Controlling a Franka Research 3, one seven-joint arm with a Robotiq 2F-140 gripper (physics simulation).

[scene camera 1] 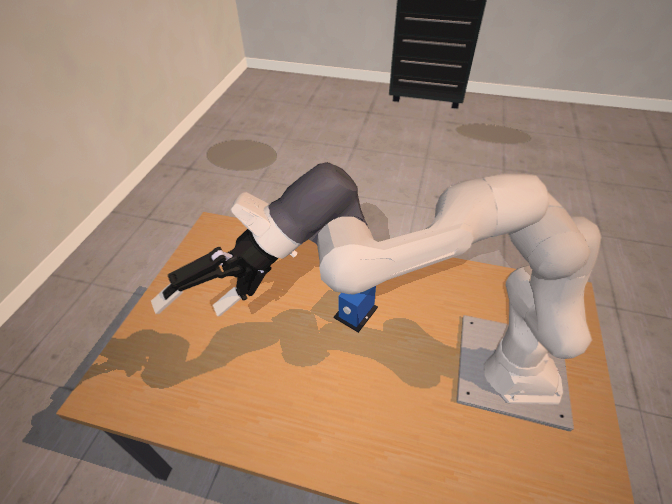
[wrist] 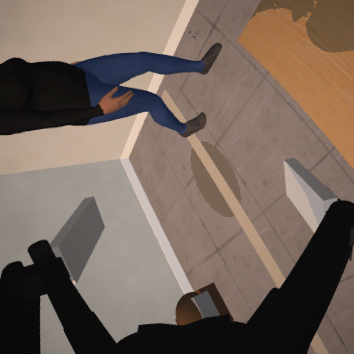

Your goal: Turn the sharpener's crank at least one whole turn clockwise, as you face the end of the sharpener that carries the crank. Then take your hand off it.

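Observation:
The sharpener (scene camera 1: 357,307) is a blue block on a thin black base, standing on the table under the robot's forearm in the scene view. A small pale round spot shows on its left-facing side. Its upper part is hidden behind the arm, and I cannot make out the crank. The sharpener does not show in the wrist view. My gripper (scene camera 1: 191,303) (wrist: 189,195) is open and empty, its two pale fingertips wide apart. It is well to the left of the sharpener in the scene view, above the table's left part, touching nothing that I can see.
The wooden table (scene camera 1: 303,428) (wrist: 305,85) carries the arm's grey mounting plate (scene camera 1: 472,379) at the right. The arm's pale elbow (scene camera 1: 350,265) hangs over the sharpener. A black drawer cabinet (scene camera 1: 434,54) stands by the back wall. A person (wrist: 120,70) in blue trousers shows in the wrist view.

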